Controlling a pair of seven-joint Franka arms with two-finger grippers.
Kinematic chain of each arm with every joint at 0, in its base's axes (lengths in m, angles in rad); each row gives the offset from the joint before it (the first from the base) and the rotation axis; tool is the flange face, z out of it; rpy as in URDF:
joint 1: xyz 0 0 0.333 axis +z
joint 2: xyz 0 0 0 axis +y
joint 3: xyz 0 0 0.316 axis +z
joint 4: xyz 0.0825 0 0 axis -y
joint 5: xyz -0.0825 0 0.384 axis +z
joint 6: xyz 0 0 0 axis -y
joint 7: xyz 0.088 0 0 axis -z
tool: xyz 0 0 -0.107 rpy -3.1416 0 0
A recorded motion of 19 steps. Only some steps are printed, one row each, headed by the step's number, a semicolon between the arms.
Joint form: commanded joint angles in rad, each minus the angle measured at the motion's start. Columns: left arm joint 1, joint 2, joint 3, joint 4, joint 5, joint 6, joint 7; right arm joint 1, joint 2, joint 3, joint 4, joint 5, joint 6, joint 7.
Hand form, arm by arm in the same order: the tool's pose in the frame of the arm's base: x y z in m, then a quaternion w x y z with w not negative. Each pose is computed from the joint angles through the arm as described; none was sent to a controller.
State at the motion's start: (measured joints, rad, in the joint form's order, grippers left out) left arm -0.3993 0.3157 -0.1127 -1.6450 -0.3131 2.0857 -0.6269; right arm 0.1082 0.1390 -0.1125 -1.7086 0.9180 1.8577 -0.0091
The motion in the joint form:
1: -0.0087 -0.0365 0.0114 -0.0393 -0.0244 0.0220 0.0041; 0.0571 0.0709 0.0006 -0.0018 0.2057 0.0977 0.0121
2: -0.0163 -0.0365 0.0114 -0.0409 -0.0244 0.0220 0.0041; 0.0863 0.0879 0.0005 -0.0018 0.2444 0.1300 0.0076
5: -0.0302 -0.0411 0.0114 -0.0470 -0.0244 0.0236 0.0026; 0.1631 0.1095 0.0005 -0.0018 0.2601 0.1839 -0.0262
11: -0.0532 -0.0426 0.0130 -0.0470 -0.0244 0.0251 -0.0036; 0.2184 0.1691 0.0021 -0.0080 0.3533 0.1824 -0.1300
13: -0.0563 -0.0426 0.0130 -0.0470 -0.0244 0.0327 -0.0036; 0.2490 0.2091 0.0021 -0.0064 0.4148 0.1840 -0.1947
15: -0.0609 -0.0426 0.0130 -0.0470 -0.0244 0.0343 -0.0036; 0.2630 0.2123 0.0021 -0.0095 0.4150 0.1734 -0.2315
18: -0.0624 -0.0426 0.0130 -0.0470 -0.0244 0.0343 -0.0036; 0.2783 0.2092 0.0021 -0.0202 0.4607 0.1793 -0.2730
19: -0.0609 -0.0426 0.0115 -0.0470 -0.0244 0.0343 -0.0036; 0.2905 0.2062 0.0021 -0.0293 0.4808 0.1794 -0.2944
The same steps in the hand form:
1: 0.5681 -0.3283 0.4538 0.17625 0.97484 0.13359 -0.02793; 0.6354 0.0992 0.5017 0.48781 -0.85660 0.16811 -0.00326
2: 0.5654 -0.3325 0.4530 0.17567 0.97539 0.13000 -0.02923; 0.6385 0.1160 0.4937 0.49762 -0.85012 0.17222 -0.00341
5: 0.5595 -0.3397 0.4532 0.17518 0.97621 0.12411 -0.03037; 0.6360 0.1605 0.4819 0.49525 -0.85628 0.14652 -0.00665
11: 0.5520 -0.3516 0.4542 0.17532 0.97707 0.11664 -0.03141; 0.6337 0.2009 0.4438 0.51830 -0.84754 0.11372 0.01001
13: 0.5517 -0.3533 0.4550 0.17711 0.97695 0.11573 -0.02842; 0.6326 0.2229 0.4208 0.53303 -0.84025 0.09804 0.01549
15: 0.5502 -0.3559 0.4551 0.17743 0.97715 0.11361 -0.02814; 0.6282 0.2327 0.4171 0.53364 -0.84217 0.07564 0.01605
18: 0.5497 -0.3567 0.4551 0.17741 0.97723 0.11288 -0.02827; 0.6240 0.2418 0.4162 0.54801 -0.83372 0.06722 0.00926
19: 0.5497 -0.3566 0.4551 0.17758 0.97720 0.11292 -0.02838; 0.6197 0.2490 0.4148 0.55419 -0.83015 0.06032 0.00880

